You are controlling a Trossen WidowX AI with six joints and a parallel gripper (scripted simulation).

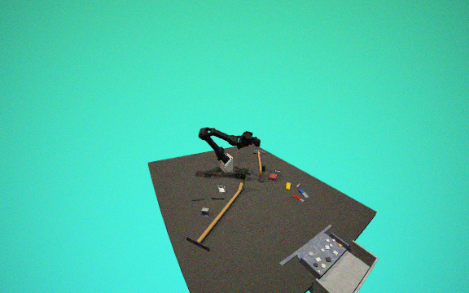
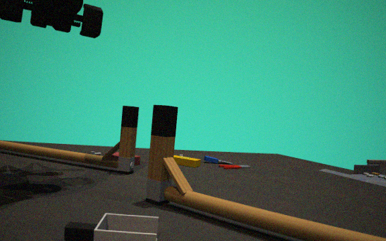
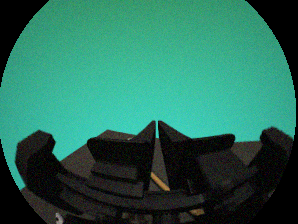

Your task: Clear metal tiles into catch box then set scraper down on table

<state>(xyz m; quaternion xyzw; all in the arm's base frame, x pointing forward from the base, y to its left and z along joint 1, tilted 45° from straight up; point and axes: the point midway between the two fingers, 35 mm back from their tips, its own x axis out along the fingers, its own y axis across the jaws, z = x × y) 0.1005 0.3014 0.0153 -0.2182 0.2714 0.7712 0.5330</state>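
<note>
My gripper tip is now 41 cm short of the long scraper, 47 cm to the left of it and 26 cm above it. The rest, counted from my gripper tip: red block (19 cm ahead, 8 cm to the left, 31 cm below); then yellow block (37 cm ahead, 11 cm to the left, 30 cm below); then blue tool (49 cm ahead, 16 cm to the left, 31 cm below).
</note>
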